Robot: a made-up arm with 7 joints. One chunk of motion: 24 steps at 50 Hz.
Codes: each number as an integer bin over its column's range. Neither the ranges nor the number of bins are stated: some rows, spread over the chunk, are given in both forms.
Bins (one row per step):
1: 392 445 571 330 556 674 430
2: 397 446 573 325 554 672 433
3: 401 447 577 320 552 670 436
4: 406 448 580 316 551 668 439
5: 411 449 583 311 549 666 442
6: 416 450 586 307 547 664 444
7: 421 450 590 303 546 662 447
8: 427 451 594 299 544 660 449
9: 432 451 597 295 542 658 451
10: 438 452 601 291 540 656 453
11: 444 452 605 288 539 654 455
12: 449 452 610 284 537 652 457
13: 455 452 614 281 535 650 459
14: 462 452 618 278 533 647 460
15: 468 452 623 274 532 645 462
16: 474 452 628 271 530 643 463
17: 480 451 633 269 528 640 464
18: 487 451 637 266 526 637 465
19: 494 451 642 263 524 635 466
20: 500 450 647 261 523 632 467
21: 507 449 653 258 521 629 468
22: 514 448 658 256 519 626 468
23: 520 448 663 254 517 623 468
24: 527 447 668 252 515 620 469
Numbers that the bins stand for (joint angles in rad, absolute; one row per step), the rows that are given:
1: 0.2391 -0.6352 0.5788 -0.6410 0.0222 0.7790 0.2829
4: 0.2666 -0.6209 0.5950 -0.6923 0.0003 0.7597 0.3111
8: 0.3078 -0.6066 0.6203 -0.7546 -0.0303 0.7341 0.3423
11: 0.3411 -0.6018 0.6401 -0.7949 -0.0522 0.7149 0.3610
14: 0.3764 -0.6018 0.6635 -0.8315 -0.0785 0.6925 0.3766
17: 0.4117 -0.6066 0.6905 -0.8645 -0.1003 0.6701 0.3891
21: 0.4647 -0.6161 0.7266 -0.9048 -0.1310 0.6348 0.4016
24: 0.5040 -0.6257 0.7536 -0.9268 -0.1572 0.6060 0.4047
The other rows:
2: 0.2489 -0.6305 0.5824 -0.6593 0.0134 0.7726 0.2923
3: 0.2567 -0.6257 0.5896 -0.6776 0.0047 0.7661 0.3017
5: 0.2764 -0.6161 0.6005 -0.7106 -0.0085 0.7533 0.3204
6: 0.2862 -0.6114 0.6059 -0.7253 -0.0172 0.7469 0.3267
7: 0.2960 -0.6114 0.6131 -0.7399 -0.0216 0.7405 0.3360
9: 0.3176 -0.6066 0.6257 -0.7692 -0.0391 0.7277 0.3485
10: 0.3293 -0.6018 0.6329 -0.7839 -0.0478 0.7213 0.3548
12: 0.3509 -0.6018 0.6491 -0.8095 -0.0610 0.7085 0.3673
13: 0.3627 -0.6018 0.6563 -0.8205 -0.0697 0.7021 0.3735
15: 0.3882 -0.6018 0.6725 -0.8462 -0.0828 0.6861 0.3829
16: 0.4000 -0.6018 0.6815 -0.8571 -0.0916 0.6797 0.3860
18: 0.4255 -0.6066 0.6977 -0.8755 -0.1091 0.6604 0.3923
19: 0.4392 -0.6066 0.7068 -0.8865 -0.1178 0.6540 0.3954
20: 0.4510 -0.6114 0.7158 -0.8938 -0.1222 0.6444 0.3985
22: 0.4784 -0.6209 0.7356 -0.9121 -0.1397 0.6252 0.4016
23: 0.4902 -0.6209 0.7446 -0.9194 -0.1484 0.6156 0.4016

